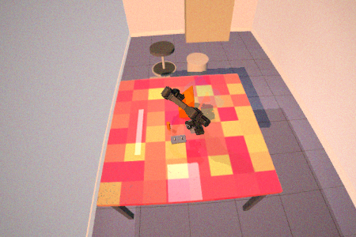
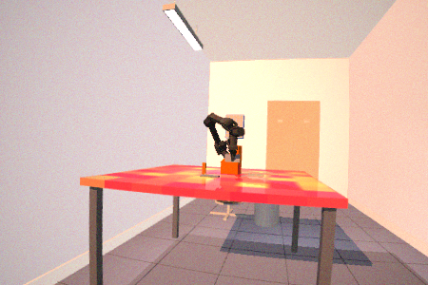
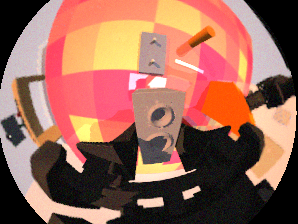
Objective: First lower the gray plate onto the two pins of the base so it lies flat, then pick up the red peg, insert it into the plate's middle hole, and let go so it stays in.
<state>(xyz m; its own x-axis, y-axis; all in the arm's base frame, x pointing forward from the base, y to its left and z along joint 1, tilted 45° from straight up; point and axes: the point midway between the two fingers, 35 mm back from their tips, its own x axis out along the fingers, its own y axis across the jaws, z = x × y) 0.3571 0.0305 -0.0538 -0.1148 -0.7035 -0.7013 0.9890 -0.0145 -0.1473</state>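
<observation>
My gripper tip is now 1 cm past the gray base, 14 cm to the left of it and 10 cm above it. From my gripper tip the other things lie so: gray plate (3 cm above); then orange piece (13 cm behind, 21 cm to the right, 7 cm below); then red peg (11 cm behind, 4 cm to the left, 7 cm below).
</observation>
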